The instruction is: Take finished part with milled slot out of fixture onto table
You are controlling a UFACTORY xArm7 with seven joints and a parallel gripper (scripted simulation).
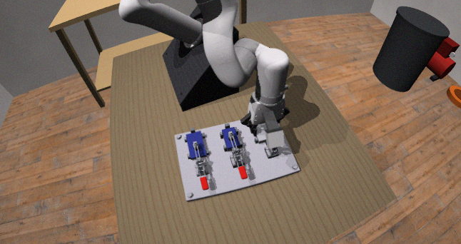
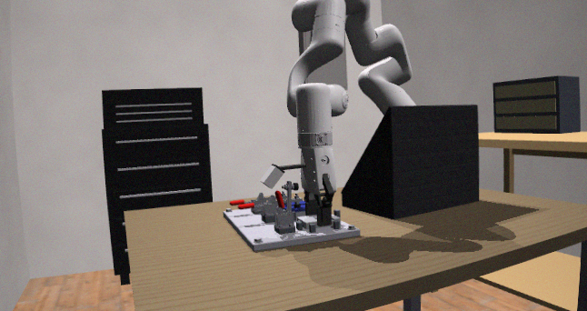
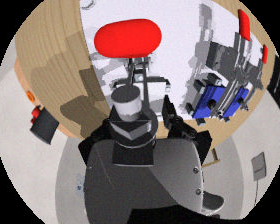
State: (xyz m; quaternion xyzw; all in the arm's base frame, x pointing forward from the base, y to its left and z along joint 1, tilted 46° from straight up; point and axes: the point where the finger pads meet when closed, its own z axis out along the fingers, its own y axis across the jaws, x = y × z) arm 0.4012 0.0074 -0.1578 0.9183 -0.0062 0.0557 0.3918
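Right now the grey fixture plate is 11 cm to the right of my hand, 4 cm ahead of it and 3 cm below it. From my hand the other things lie so: grey finished part (1 cm below, 1 cm behind).
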